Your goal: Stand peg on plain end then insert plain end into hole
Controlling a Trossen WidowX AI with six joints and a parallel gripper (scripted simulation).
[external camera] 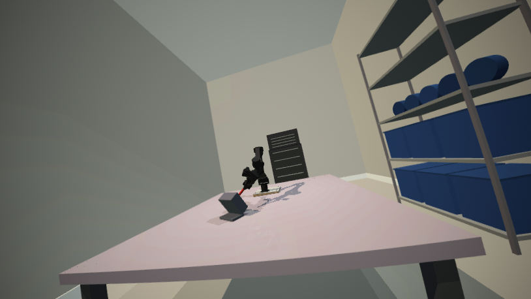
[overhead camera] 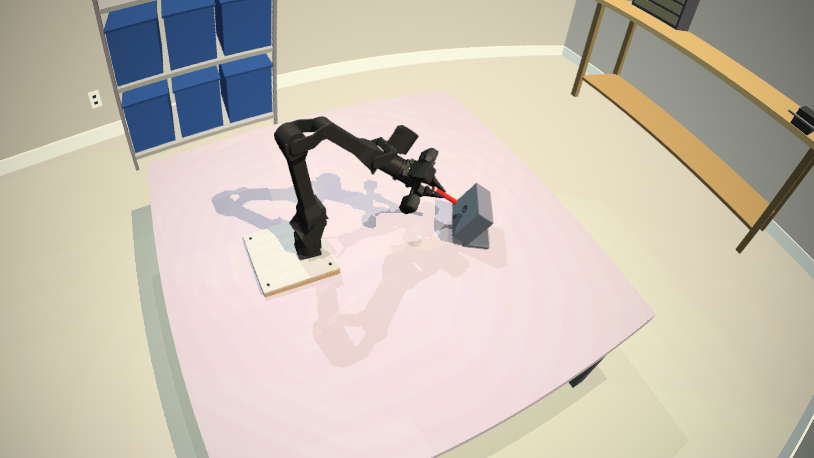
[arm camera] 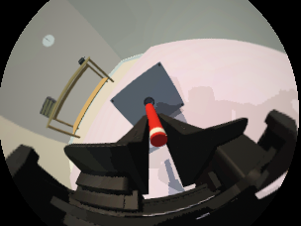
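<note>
My gripper tip is 80 mm short of the grey sloped panel, 40 mm to the left of it and 50 mm above it. Round my gripper tip: red peg: 10 mm behind, 10 mm to the left, 10 mm above.
</note>
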